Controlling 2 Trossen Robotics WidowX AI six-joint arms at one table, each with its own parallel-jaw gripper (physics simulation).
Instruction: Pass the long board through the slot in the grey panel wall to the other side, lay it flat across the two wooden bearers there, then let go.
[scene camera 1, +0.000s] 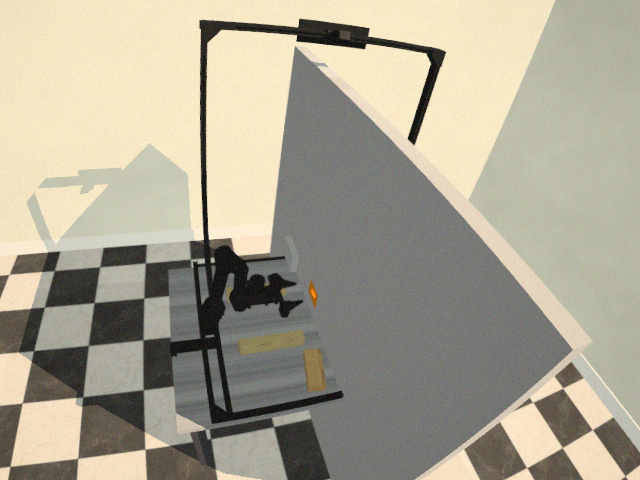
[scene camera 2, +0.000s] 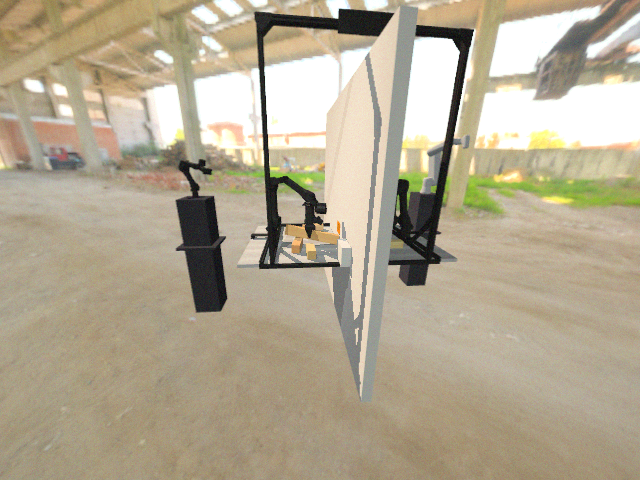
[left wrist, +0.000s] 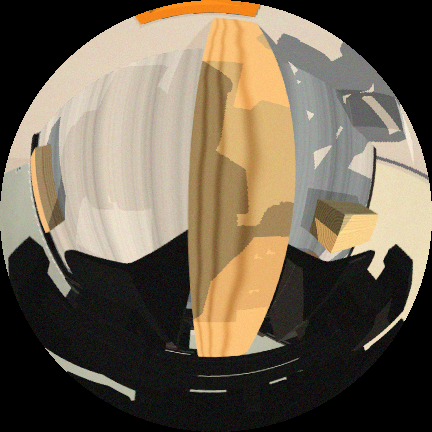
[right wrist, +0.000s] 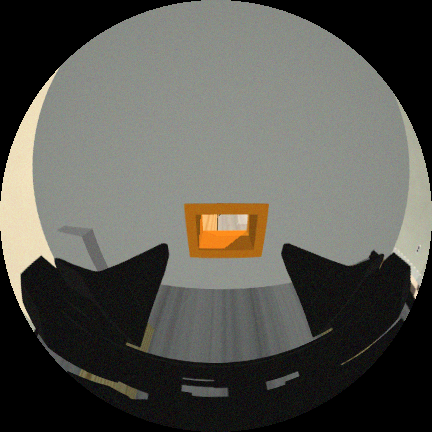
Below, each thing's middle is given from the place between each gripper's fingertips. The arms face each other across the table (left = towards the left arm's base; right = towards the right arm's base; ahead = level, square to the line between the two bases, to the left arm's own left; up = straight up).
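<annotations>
Orange-framed slot (right wrist: 201, 243): 3 cm ahead of my left hand, 22 cm to the right of it, 5 cm above it.
My right gripper: 9 cm to the right of the orange-framed slot, 2 cm above it.
</annotations>
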